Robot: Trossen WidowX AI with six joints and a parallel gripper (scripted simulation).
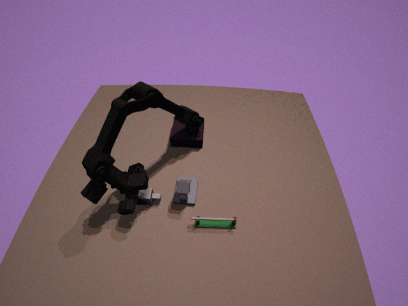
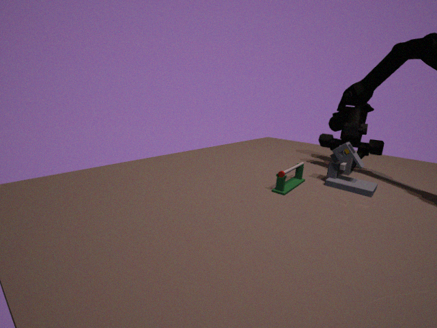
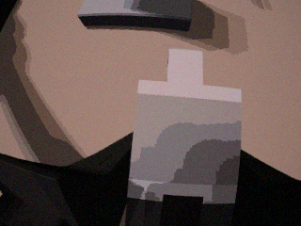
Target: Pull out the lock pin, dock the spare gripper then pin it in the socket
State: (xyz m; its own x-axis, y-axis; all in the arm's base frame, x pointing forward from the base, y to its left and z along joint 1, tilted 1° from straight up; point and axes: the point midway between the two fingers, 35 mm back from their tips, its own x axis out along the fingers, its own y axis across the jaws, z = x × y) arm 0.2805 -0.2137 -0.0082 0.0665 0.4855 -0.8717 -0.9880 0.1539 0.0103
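Right now the grey mount is 140 mm to the left of my gripper tip and 40 mm above it. Round my gripper tip: green cradle: 120 mm ahead, 240 mm to the left, 10 mm above; then spare gripper: 10 mm above.
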